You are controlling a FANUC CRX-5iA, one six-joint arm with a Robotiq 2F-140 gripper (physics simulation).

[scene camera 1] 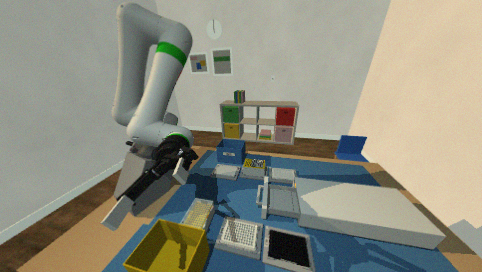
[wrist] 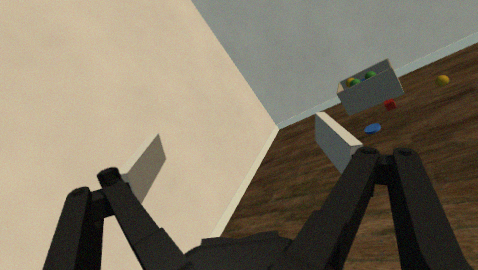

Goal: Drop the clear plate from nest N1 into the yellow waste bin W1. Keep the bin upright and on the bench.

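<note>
The yellow waste bin stands upright on the bench at the near left in the scene view. Beside it are a pale yellowish plate, a white gridded plate and a black plate in a light frame. No nest label is readable, so I cannot tell which plate is the clear one in N1. My gripper is open and empty, tilted in the air at the left, above and behind the bin. Neither bin nor plates show in the wrist view.
A grey device with an extended drawer tray stands at the right. Farther back are a blue box, a white plate, a yellow-and-black rack and another pale plate. The wrist view shows walls, floor and a toy box.
</note>
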